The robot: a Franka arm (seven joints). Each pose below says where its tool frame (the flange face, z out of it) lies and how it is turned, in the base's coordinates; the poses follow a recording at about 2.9 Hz.
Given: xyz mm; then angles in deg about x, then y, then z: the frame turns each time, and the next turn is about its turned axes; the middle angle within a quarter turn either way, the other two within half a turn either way.
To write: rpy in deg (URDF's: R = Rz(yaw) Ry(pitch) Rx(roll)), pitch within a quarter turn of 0, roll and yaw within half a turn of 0; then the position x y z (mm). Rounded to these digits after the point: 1 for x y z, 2 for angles.
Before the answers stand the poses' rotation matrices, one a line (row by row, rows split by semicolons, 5 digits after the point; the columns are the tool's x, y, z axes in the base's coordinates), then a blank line. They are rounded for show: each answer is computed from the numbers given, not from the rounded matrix.
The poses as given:
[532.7 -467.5 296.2 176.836 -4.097 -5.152]
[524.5 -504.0 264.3 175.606 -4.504 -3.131]
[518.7 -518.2 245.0 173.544 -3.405 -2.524]
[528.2 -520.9 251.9 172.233 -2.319 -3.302]
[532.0 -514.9 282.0 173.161 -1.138 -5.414]
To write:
0.99341 0.08957 -0.07145; 0.08573 -0.99480 -0.05505; -0.07600 0.04857 -0.99592
0.99542 0.05445 -0.07853; 0.04845 -0.99590 -0.07638; -0.08237 0.07222 -0.99398
0.99727 0.04396 -0.05939; 0.03709 -0.99299 -0.11224; -0.06391 0.10973 -0.99190
0.99752 0.05755 -0.04046; 0.05161 -0.98950 -0.13503; -0.04781 0.13261 -0.99001
0.99534 0.09433 -0.01986; 0.09133 -0.98868 -0.11906; -0.03087 0.11669 -0.99269

[177.21 4.36 4.93 532.7 -467.5 296.2]
[175.84 4.72 2.79 524.5 -504.0 264.3]
[173.69 3.66 2.13 518.7 -518.2 245.0]
[172.37 2.74 2.96 528.2 -520.9 251.9]
[173.30 1.77 5.24 532.0 -514.9 282.0]

